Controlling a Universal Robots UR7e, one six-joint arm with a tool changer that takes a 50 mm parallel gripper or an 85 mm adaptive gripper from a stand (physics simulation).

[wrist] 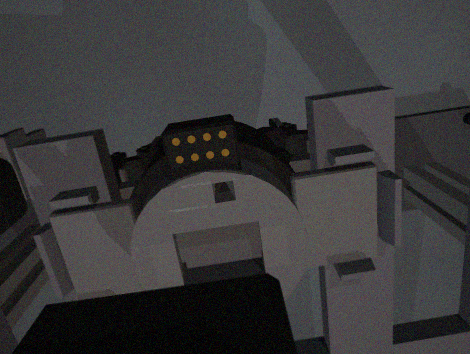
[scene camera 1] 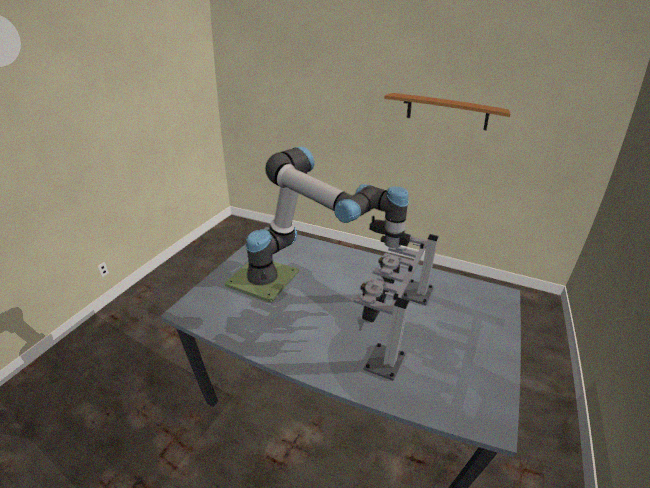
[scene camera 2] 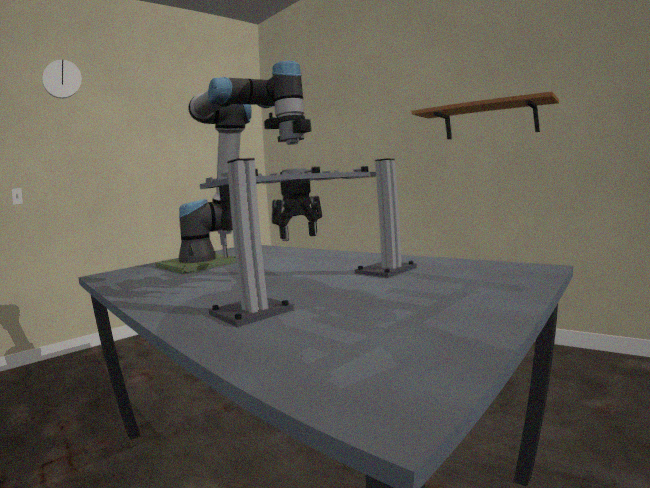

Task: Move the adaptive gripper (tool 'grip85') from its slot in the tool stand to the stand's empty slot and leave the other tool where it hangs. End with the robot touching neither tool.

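Where they show: hand at its tool point: (scene camera 2: pixel 292 139); arm's base at its link origin: (scene camera 1: pixel 262 276) (scene camera 2: pixel 197 259).
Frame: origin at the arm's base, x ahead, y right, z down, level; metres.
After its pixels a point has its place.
Observation:
The arm's tool changer (scene camera 1: pixel 392 241) @(z -0.388, x 0.628, y -0.026 m) (scene camera 2: pixel 291 139) @(z -0.360, x 0.631, y -0.047 m) carries no tool and is above the adaptive gripper with a visible gap. The adaptive gripper (scene camera 2: pixel 298 232) hangs upright in the middle slot of the tool stand (scene camera 1: pixel 397 330) @(z -0.192, x 0.757, y 0.186 m) (scene camera 2: pixel 247 236) @(z -0.147, x 0.769, y 0.175 m), its fingers apart with nothing between them. Its coupling plate (scene camera 1: pixel 390 262) @(z -0.270, x 0.618, y -0.063 m) (wrist: pixel 215 212) @(z -0.282, x 0.604, y -0.056 m) faces up; gold contacts (wrist: pixel 200 147) @(z -0.280, x 0.582, y -0.054 m) show on its edge in the wrist view. The parallel gripper's body (scene camera 1: pixel 370 313) @(z -0.192, x 0.642, y 0.155 m) hangs in the slot at the near post, partly hidden behind that post in scene camera 2. The empty slot (scene camera 2: pixel 346 174) @(z -0.259, x 0.709, y -0.153 m) is beside the far post.
The stand's two posts rise from dark base plates (scene camera 1: pixel 375 364) @(z 0.006, x 0.705, y 0.203 m) (scene camera 2: pixel 367 270) @(z 0.006, x 0.688, y -0.228 m) bolted to the blue-grey table (scene camera 1: pixel 446 409) @(z 0.017, x 1.010, y 0.262 m) (scene camera 2: pixel 420 399) @(z 0.018, x 1.204, y 0.218 m). The arm's base stands on a green plate (scene camera 1: pixel 241 286) @(z -0.003, x -0.030, y 0.121 m) (scene camera 2: pixel 170 265) @(z 0.000, x 0.015, y 0.122 m). A wooden shelf (scene camera 1: pixel 446 102) (scene camera 2: pixel 483 106) is on the wall.

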